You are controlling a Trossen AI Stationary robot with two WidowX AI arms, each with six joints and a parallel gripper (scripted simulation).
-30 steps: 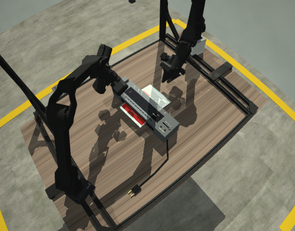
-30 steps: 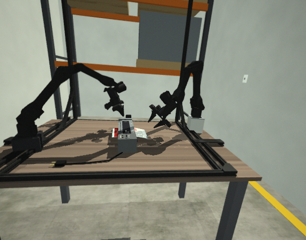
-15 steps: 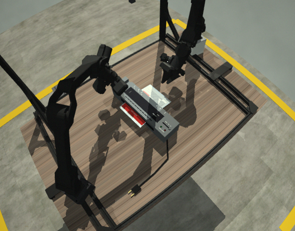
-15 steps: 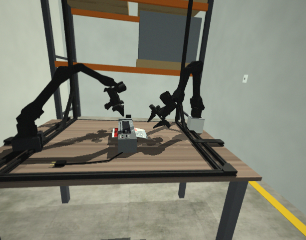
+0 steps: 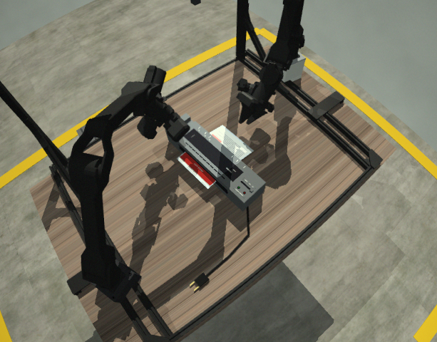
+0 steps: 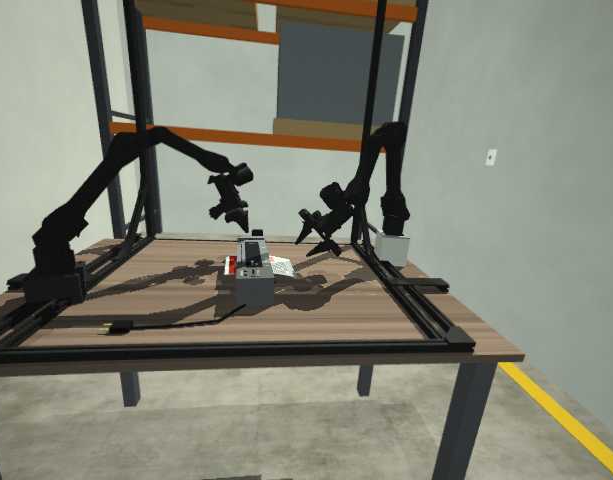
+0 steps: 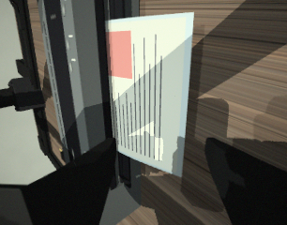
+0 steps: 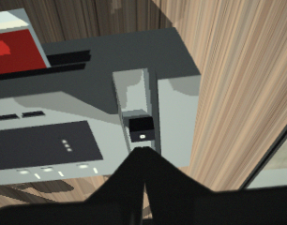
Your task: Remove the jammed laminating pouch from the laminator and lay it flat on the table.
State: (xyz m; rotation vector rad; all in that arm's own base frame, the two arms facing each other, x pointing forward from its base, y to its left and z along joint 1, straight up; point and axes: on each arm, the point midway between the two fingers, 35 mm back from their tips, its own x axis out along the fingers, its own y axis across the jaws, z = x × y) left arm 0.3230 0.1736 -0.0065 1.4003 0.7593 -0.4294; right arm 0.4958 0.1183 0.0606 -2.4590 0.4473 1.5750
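My right gripper is now 10 mm short of the black release key, 30 mm to the right of it and 60 mm above it. Also, from my right hand: plug (340 mm ahead, 350 mm to the right, 130 mm below).
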